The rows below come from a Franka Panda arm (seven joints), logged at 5 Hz.
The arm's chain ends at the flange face. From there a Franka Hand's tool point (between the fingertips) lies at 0.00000 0.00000 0.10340 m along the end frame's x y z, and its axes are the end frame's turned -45 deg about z.
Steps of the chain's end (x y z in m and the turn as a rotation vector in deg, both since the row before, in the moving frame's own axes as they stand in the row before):
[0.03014, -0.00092, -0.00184, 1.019, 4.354, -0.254]
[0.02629, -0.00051, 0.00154, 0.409, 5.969, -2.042]
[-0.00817, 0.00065, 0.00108, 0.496, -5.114, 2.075]
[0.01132, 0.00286, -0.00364, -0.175, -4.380, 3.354]
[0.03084, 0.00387, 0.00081, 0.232, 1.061, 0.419]
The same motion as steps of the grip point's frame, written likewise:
[0.02882, 0.02490, -0.00215, -2.358, 3.799, -0.254]
[0.02720, 0.02517, 0.00098, -3.932, 4.510, -2.042]
[-0.01199, -0.01257, 0.00066, 3.967, -3.265, 2.075]
[0.00034, 0.00450, -0.00394, 2.973, -3.221, 3.354]
[0.02072, 0.02561, 0.00079, -0.586, 0.914, 0.419]

